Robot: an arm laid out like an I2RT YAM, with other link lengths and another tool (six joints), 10 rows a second.
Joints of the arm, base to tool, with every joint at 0 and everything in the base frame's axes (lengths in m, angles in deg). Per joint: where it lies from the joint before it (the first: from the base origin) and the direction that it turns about. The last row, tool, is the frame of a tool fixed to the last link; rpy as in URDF.
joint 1: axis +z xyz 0 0 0.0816
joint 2: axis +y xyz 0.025 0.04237 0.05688
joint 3: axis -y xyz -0.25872 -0.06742 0
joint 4: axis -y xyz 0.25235 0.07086 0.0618
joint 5: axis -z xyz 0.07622 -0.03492 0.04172
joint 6: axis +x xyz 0.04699 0 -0.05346
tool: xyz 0.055 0.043 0.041 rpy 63.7 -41.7 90
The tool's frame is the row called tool.
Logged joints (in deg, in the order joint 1, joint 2, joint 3, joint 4, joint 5, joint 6), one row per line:
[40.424, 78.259, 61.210, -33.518, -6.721, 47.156]
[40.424, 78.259, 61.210, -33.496, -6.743, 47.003]
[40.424, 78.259, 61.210, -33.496, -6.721, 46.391]
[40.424, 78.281, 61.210, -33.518, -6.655, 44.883]
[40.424, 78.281, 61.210, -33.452, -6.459, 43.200]
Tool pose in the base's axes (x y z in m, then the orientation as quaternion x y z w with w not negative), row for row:
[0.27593, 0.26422, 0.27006, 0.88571, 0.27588, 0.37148, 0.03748]
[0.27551, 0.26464, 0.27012, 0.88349, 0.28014, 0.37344, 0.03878]
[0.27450, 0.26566, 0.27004, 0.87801, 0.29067, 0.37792, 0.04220]
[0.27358, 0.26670, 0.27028, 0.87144, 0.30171, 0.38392, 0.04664]
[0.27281, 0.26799, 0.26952, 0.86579, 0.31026, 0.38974, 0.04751]
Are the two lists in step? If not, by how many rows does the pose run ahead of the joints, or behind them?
The pose runs 1 row ahead of the joints: the pose in row i belongs to the joints in row i + 1.
